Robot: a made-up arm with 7 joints.
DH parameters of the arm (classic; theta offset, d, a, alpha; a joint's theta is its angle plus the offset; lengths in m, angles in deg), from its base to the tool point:
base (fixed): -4.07 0 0 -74.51
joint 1: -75.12 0.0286 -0.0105 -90
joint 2: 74 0 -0.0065 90
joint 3: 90 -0.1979 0.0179 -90
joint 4: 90 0.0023 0.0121 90
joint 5: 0 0.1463 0 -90
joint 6: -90 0 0.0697 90
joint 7: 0 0 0 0
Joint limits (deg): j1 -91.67..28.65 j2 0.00..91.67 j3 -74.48..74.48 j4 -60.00..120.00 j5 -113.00..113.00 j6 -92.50..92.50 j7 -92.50..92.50
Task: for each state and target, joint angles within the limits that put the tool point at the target. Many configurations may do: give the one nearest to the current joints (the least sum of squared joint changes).
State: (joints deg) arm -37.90 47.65 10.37 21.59 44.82 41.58 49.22
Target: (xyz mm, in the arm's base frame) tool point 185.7 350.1 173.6
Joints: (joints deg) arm -85.71 80.46 12.37 51.10 40.71 21.28 49.22
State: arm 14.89 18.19 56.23 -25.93 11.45 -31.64 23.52
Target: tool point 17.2 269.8 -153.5
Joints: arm 19.00 13.73 58.50 -4.73 11.75 -23.37 23.52
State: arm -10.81 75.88 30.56 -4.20 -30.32 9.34 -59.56
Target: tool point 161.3 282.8 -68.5
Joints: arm 12.32 57.40 36.00 -6.12 -30.24 8.89 -59.56
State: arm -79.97 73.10 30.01 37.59 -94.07 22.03 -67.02
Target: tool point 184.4 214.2 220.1
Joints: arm -79.09 71.68 26.66 11.92 -98.31 28.30 -67.02
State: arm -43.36 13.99 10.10 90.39 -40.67 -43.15 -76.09
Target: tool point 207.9 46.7 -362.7
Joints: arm -40.02 3.48 10.81 85.70 -41.62 -11.15 -76.09
